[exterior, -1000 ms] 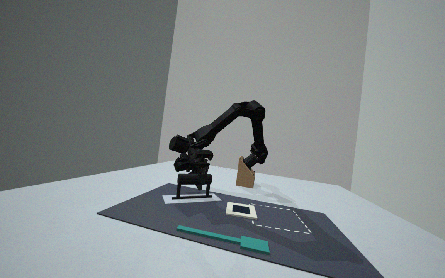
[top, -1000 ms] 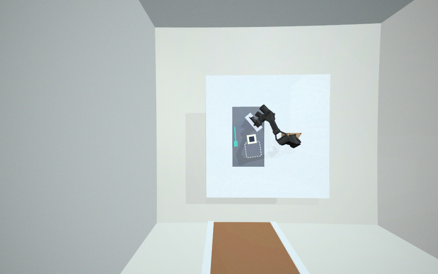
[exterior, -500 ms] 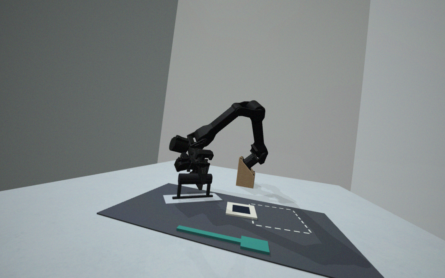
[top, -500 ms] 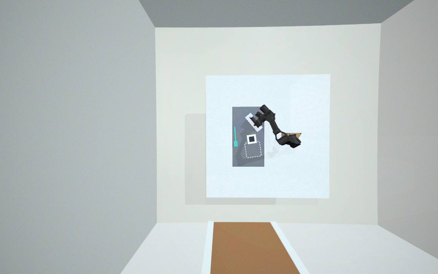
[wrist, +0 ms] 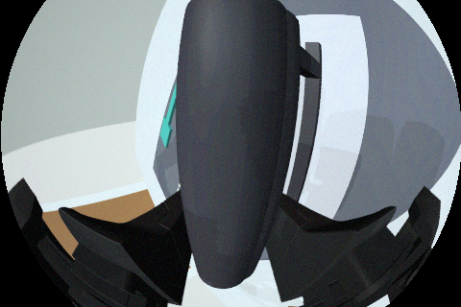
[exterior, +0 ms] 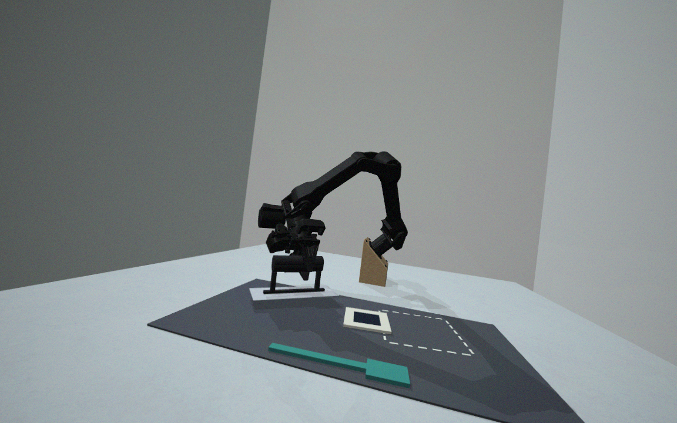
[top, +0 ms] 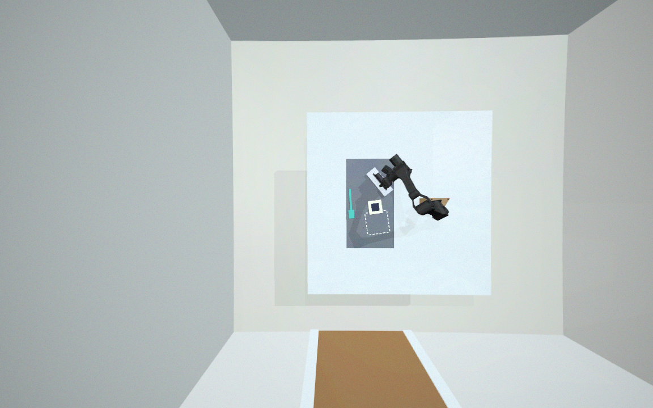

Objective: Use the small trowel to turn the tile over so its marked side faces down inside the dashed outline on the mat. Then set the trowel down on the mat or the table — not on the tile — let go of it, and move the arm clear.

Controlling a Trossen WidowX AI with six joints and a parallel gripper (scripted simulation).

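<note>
Right now my gripper tip is 110 mm to the right of the dark mat, 90 mm above it and 70 mm short of it. From my gripper tip the other things lie so: teal trowel: 210 mm ahead, 120 mm to the left, 70 mm below; cream tile: 140 mm to the left, 60 mm below, 40 mm ahead.
</note>
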